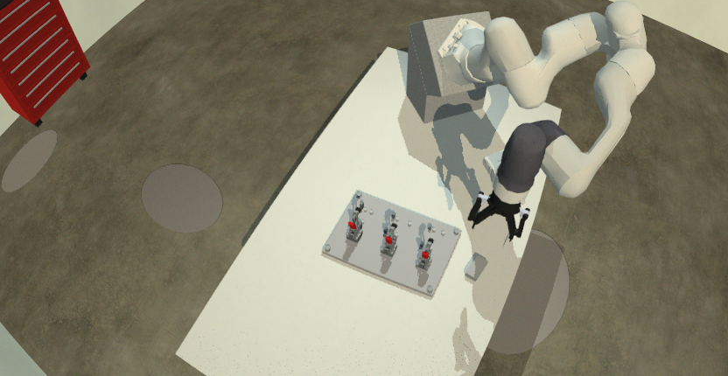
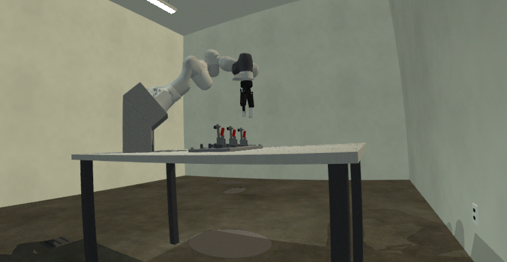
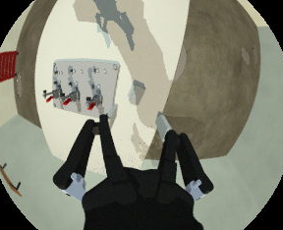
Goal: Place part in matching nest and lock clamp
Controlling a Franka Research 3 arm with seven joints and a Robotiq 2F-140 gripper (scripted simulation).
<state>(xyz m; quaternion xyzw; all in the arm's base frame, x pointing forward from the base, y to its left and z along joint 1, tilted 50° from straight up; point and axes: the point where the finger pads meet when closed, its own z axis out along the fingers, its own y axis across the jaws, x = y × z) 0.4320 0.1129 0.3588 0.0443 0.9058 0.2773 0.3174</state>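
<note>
Now: the pale grey part 200 mm below my hand. The rest, counted from my hand: plate 260 mm to the right, 210 mm below, 40 mm ahead.
</note>
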